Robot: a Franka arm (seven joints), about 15 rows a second.
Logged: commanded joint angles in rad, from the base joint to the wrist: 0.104, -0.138, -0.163, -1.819, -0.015, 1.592, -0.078; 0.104, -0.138, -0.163, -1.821, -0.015, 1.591, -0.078; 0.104, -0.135, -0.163, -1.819, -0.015, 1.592, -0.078; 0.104, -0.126, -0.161, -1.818, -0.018, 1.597, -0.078; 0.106, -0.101, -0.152, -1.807, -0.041, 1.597, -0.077; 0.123, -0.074, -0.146, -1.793, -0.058, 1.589, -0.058; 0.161, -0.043, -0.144, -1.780, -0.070, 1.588, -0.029; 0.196, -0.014, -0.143, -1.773, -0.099, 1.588, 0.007; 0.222, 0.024, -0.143, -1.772, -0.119, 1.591, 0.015; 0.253, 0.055, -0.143, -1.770, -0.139, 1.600, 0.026; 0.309, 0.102, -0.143, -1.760, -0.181, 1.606, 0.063; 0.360, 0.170, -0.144, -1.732, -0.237, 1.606, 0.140; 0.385, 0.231, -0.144, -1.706, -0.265, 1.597, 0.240; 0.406, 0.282, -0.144, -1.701, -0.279, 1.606, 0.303; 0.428, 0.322, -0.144, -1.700, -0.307, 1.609, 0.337; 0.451, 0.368, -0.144, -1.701, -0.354, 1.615, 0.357; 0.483, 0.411, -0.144, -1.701, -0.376, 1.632, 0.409; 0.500, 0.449, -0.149, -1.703, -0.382, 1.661, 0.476; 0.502, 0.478, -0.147, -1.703, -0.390, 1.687, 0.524; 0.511, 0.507, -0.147, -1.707, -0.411, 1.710, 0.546; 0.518, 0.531, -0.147, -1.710, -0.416, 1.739, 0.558
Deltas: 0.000, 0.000, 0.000, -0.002, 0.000, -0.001, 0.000; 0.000, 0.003, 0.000, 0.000, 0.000, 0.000, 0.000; 0.000, 0.012, 0.002, 0.001, -0.003, 0.005, 0.000; 0.002, 0.037, 0.011, 0.012, -0.026, 0.005, 0.001; 0.019, 0.064, 0.017, 0.026, -0.043, -0.003, 0.020; 0.057, 0.095, 0.019, 0.039, -0.055, -0.004, 0.049; 0.092, 0.124, 0.020, 0.046, -0.084, -0.004, 0.085; 0.118, 0.162, 0.020, 0.047, -0.104, -0.001, 0.093; 0.149, 0.193, 0.020, 0.049, -0.124, 0.008, 0.104; 0.205, 0.240, 0.020, 0.059, -0.166, 0.014, 0.141; 0.256, 0.308, 0.019, 0.087, -0.222, 0.014, 0.218; 0.281, 0.369, 0.019, 0.113, -0.250, 0.005, 0.318; 0.302, 0.420, 0.019, 0.118, -0.264, 0.014, 0.381; 0.324, 0.460, 0.019, 0.119, -0.292, 0.017, 0.415; 0.347, 0.506, 0.019, 0.118, -0.339, 0.023, 0.435; 0.379, 0.549, 0.019, 0.118, -0.361, 0.040, 0.487; 0.396, 0.587, 0.014, 0.116, -0.367, 0.069, 0.554; 0.398, 0.616, 0.016, 0.116, -0.375, 0.095, 0.602; 0.407, 0.645, 0.016, 0.112, -0.396, 0.118, 0.624; 0.414, 0.669, 0.016, 0.109, -0.401, 0.147, 0.636
